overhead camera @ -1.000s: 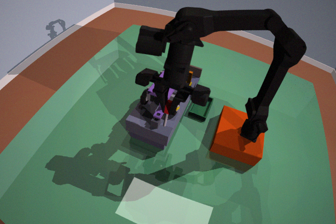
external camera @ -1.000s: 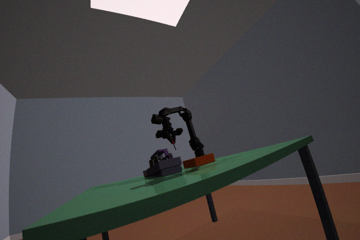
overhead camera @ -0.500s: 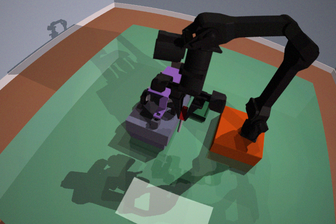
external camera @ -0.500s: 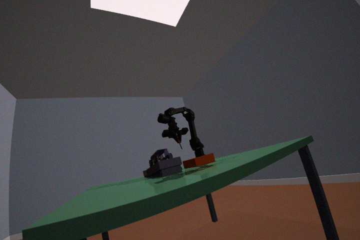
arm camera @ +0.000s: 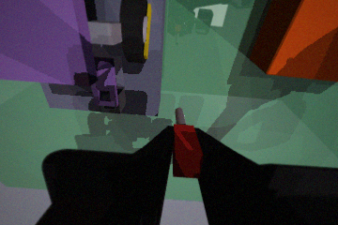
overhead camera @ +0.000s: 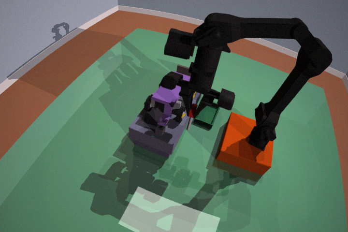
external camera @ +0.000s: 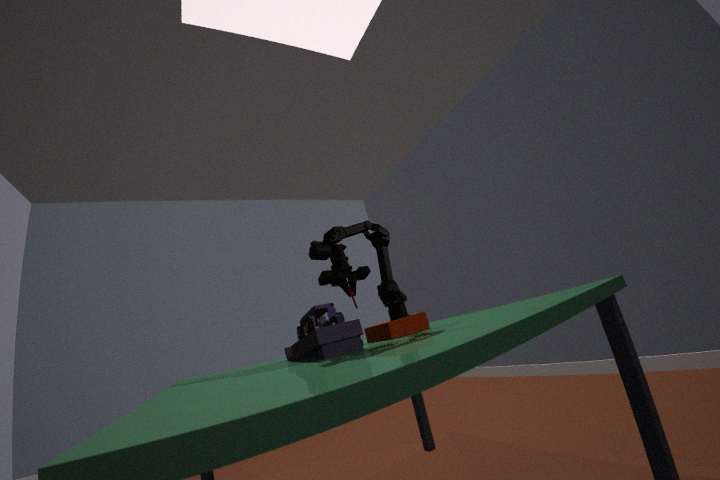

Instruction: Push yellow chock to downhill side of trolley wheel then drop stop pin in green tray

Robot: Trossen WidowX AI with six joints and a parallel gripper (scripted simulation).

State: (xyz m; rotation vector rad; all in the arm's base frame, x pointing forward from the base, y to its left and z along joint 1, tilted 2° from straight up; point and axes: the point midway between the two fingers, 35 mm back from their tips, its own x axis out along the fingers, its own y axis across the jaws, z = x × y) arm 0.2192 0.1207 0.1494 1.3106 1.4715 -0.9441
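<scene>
My gripper tip is now 19 cm to the left of the green tray and 18 cm above it. The rest, counted from my gripper tip: purple trolley (11 cm ahead, 9 cm to the right, 6 cm below); stop pin (right at my gripper tip); grey ramp (11 cm ahead, 9 cm to the right, 13 cm below).
</scene>
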